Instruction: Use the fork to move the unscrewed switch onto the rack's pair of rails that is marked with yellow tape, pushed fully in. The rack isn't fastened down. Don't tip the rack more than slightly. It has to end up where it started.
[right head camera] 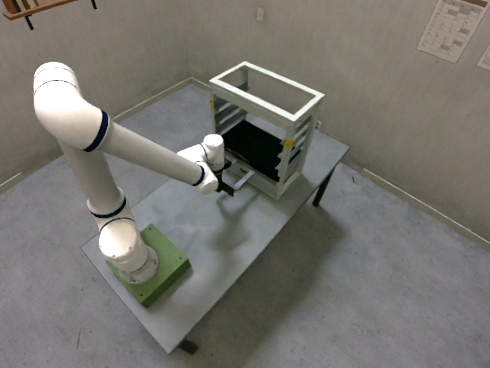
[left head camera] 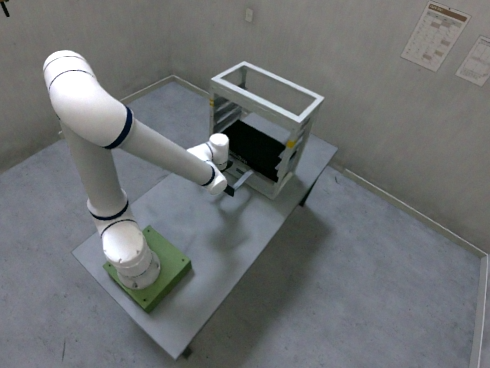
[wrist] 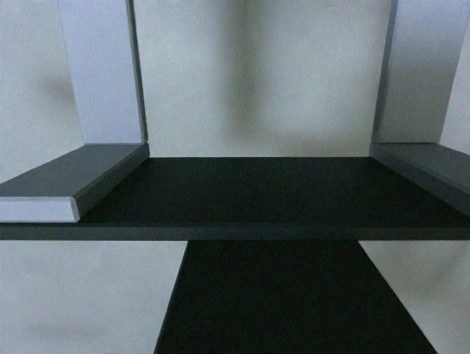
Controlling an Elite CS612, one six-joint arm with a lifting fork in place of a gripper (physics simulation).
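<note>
The switch (left head camera: 256, 146) (right head camera: 254, 145) is a wide black box, lying about level low in the white rack (left head camera: 255, 101) (right head camera: 255, 101), below the yellow tape (left head camera: 291, 144) (right head camera: 288, 143) on the right front post. More yellow tape (left head camera: 211, 103) (right head camera: 212, 104) marks the left post. The rack stands upright. My fork (left head camera: 244, 169) (right head camera: 245, 168) is low at the rack's front, tines pointing toward its lower part. In the wrist view, the black cross plate (wrist: 258, 192) and two grey tines show, with no load on the visible part. The tine tips are outside that view; whether they reach under the switch is unclear.
The rack stands at the far end of the grey table (left head camera: 200, 295) (right head camera: 195, 295). The arm's green base block (left head camera: 170, 270) (right head camera: 167, 270) is at the near end. Grey walls stand behind the table, and shadows of the arm fall on the tabletop.
</note>
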